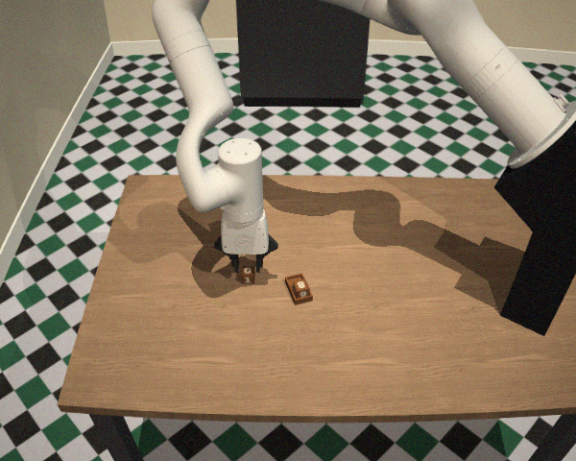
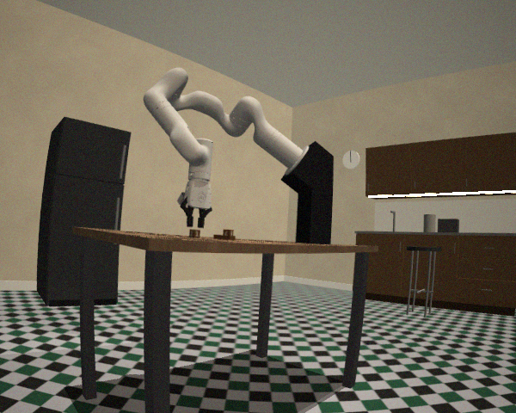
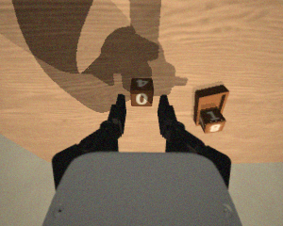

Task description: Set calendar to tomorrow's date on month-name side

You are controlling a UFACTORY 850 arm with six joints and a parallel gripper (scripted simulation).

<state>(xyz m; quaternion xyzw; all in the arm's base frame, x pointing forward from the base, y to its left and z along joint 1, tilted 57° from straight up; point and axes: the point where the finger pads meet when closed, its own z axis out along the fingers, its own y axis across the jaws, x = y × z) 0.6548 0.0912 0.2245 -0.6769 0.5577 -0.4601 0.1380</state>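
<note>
Right now my hand is 40 mm above the brown calendar cube.
</note>
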